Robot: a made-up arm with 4 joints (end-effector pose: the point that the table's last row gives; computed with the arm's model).
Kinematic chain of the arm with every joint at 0, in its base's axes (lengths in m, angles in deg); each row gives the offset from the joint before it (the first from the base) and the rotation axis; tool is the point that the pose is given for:
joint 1: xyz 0 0 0.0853 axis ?
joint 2: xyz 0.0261 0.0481 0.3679 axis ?
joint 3: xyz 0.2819 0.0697 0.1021 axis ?
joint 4: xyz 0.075 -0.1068 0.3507 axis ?
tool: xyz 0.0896 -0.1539 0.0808
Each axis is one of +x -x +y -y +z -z.
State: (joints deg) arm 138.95 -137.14 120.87 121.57
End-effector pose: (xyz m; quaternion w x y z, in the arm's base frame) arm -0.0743 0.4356 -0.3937 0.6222 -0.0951 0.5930 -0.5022
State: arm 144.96 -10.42 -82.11 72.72
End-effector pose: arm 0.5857 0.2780 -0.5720 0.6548 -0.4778 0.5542 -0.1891
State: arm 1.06 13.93 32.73 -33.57
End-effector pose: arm 0.3774 -0.0316 1.0592 0.9419 -0.2936 0.0457 -0.1568
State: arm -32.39 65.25 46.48 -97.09
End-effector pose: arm 0.2391 -0.1960 1.1019 0.8335 -0.5279 -0.1475 0.0696
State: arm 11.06 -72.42 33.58 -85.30
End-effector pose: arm 0.0949 -0.1525 1.1144 0.4013 -0.4485 0.4820 -0.6368
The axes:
joint 1: -x
joint 2: +z
joint 3: -z
joint 4: +x

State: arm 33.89 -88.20 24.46 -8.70
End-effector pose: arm -0.1865 0.2758 1.0130 0.5166 -0.2013 -0.1815 -0.8122
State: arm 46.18 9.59 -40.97 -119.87
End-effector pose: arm 0.3662 0.8784 0.4899 0.1098 -0.8975 -0.2561 0.3417
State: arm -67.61 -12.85 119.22 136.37
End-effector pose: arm 0.1682 -0.6197 0.3032 0.0844 -0.3973 0.5160 0.7542
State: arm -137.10 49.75 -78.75 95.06
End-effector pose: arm 0.1885 -0.8489 -0.0272 0.1910 -0.3902 0.3231 -0.8408
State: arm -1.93 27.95 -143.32 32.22
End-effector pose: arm 0.1223 0.5161 0.9102 0.0728 0.0223 0.2605 0.9625
